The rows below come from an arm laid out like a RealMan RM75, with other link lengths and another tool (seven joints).
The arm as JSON. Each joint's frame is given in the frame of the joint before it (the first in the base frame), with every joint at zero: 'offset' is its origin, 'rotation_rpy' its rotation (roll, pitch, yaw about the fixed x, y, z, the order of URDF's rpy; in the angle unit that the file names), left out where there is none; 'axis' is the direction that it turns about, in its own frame. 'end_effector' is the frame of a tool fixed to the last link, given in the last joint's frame.
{
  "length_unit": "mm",
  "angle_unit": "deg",
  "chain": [
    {
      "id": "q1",
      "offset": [
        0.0,
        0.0,
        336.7
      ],
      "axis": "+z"
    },
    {
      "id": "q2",
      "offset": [
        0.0,
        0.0,
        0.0
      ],
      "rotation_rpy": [
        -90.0,
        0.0,
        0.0
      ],
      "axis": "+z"
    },
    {
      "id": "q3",
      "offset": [
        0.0,
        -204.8,
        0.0
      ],
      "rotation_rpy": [
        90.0,
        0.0,
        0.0
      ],
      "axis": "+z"
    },
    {
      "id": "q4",
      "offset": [
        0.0,
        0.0,
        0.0
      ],
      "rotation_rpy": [
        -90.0,
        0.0,
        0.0
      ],
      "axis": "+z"
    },
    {
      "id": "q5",
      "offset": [
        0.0,
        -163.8,
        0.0
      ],
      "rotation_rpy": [
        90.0,
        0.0,
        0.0
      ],
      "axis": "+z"
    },
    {
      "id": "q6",
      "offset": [
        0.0,
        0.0,
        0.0
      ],
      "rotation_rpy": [
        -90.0,
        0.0,
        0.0
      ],
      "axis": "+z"
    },
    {
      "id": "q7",
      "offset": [
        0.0,
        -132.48,
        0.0
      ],
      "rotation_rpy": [
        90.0,
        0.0,
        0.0
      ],
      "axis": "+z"
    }
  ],
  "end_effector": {
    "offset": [
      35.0,
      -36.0,
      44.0
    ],
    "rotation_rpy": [
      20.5,
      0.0,
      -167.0
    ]
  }
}
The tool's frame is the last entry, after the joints.
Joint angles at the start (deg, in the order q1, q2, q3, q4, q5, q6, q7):
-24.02 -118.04 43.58 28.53 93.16 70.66 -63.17
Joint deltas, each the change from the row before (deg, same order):
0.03 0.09 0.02 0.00 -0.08 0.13 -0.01
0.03 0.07 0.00 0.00 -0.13 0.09 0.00
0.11 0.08 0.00 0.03 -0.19 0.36 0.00
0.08 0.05 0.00 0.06 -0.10 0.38 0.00
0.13 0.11 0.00 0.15 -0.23 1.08 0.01
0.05 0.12 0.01 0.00 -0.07 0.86 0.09
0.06 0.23 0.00 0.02 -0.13 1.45 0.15
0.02 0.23 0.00 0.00 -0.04 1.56 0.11
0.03 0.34 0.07 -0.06 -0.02 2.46 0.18
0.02 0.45 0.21 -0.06 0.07 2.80 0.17
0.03 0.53 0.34 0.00 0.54 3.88 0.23
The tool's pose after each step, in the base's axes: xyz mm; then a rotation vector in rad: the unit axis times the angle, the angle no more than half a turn. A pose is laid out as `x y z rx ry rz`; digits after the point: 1 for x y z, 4 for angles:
-226.5 341.7 146.3 -0.2799 2.5777 0.5139
-226.6 341.7 147.0 -0.2791 2.5760 0.5153
-226.3 341.2 147.9 -0.2759 2.5718 0.5143
-225.7 340.6 148.5 -0.2714 2.5688 0.5115
-223.4 339.3 149.7 -0.2566 2.5605 0.5016
-221.5 338.2 150.2 -0.2441 2.5562 0.4912
-218.4 336.4 151.3 -0.2222 2.5490 0.4747
-214.8 334.3 152.2 -0.1993 2.5417 0.4545
-209.3 330.7 152.9 -0.1640 2.5302 0.4198
-203.1 326.2 153.6 -0.1237 2.5194 0.3770
-194.8 318.9 153.2 -0.0687 2.5084 0.3096

